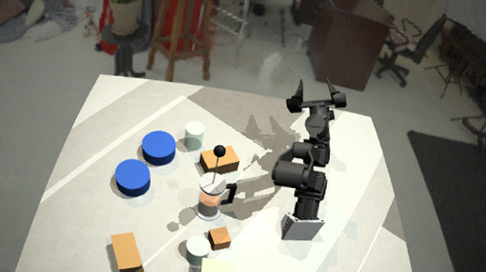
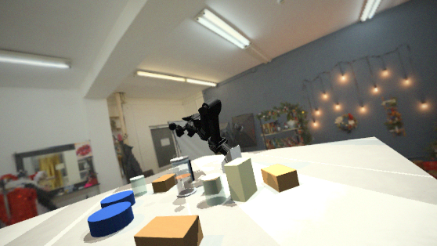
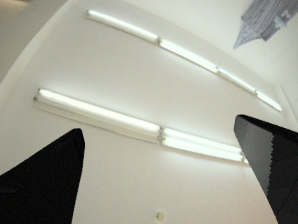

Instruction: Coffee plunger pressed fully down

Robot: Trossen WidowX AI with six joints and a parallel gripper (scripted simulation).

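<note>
The coffee press is 290 mm ahead of my gripper tip, 260 mm to the left of it and 200 mm below it. Also, from my gripper tip: yellowish block 320 mm ahead, 510 mm to the left, 280 mm below.
</note>
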